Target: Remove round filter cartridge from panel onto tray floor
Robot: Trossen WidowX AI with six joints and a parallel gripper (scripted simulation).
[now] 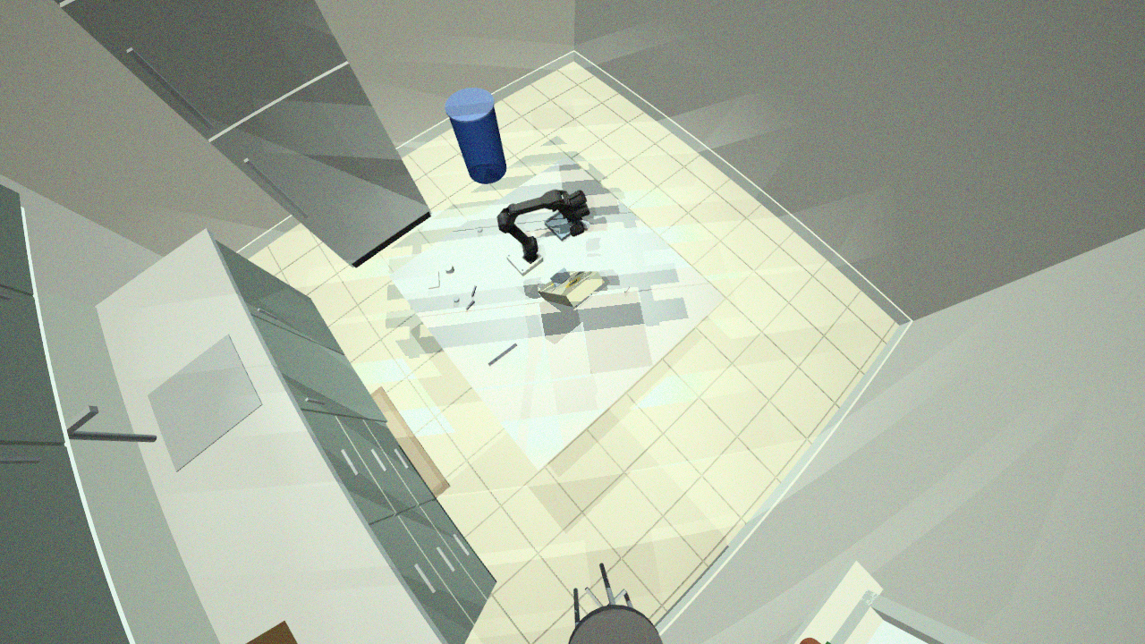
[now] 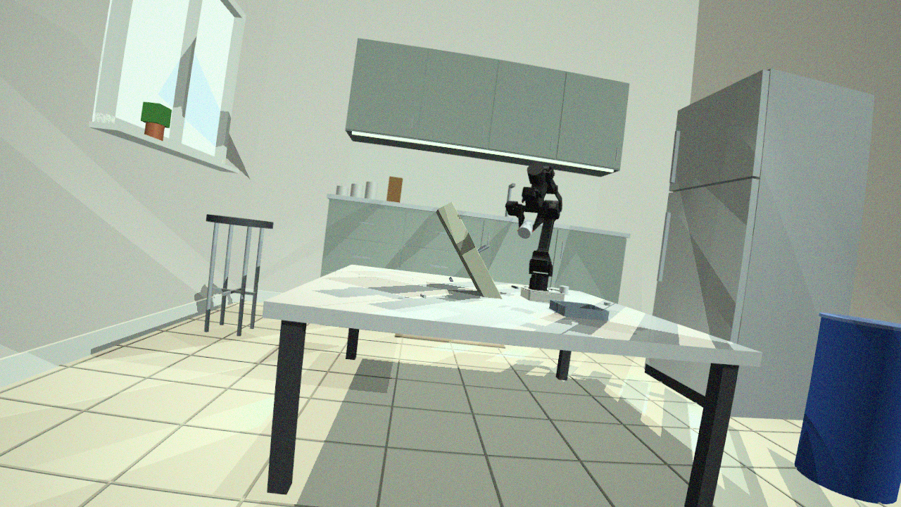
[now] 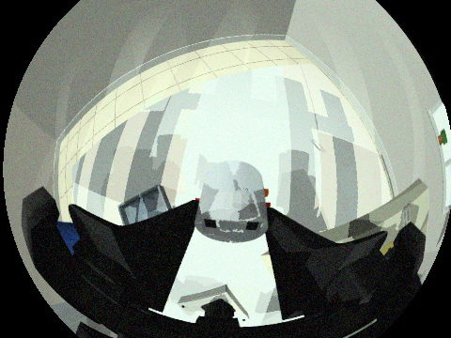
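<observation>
Right now my gripper tip is 190 mm past the tray, 80 mm to the right of it and 260 mm above it. Round my gripper tip: round grey filter cartridge right at my gripper tip; service panel 120 mm ahead, 260 mm to the right, 90 mm below.
</observation>
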